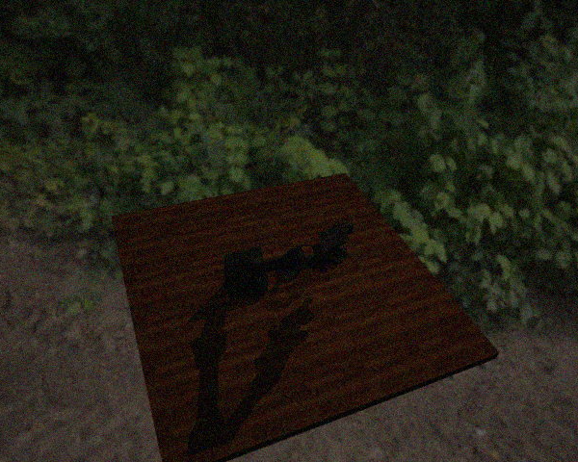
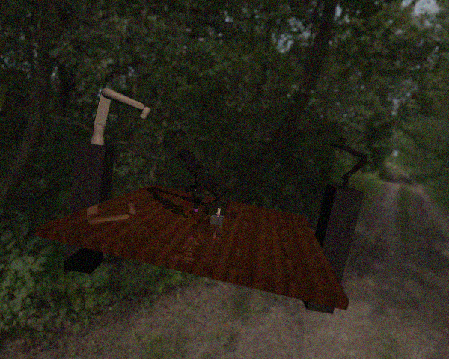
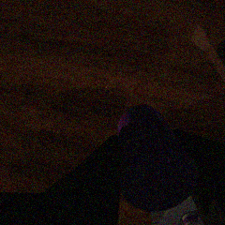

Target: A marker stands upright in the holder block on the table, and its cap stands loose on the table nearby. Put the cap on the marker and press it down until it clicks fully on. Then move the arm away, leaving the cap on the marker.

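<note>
Now: gripper tip 8 cm past the pale marker, 13 cm to the right of it and 2 cm above it. The rest, counted from my gripper tip: purple cap (1 cm above); then holder block (8 cm behind, 13 cm to the left, 7 cm below).
</note>
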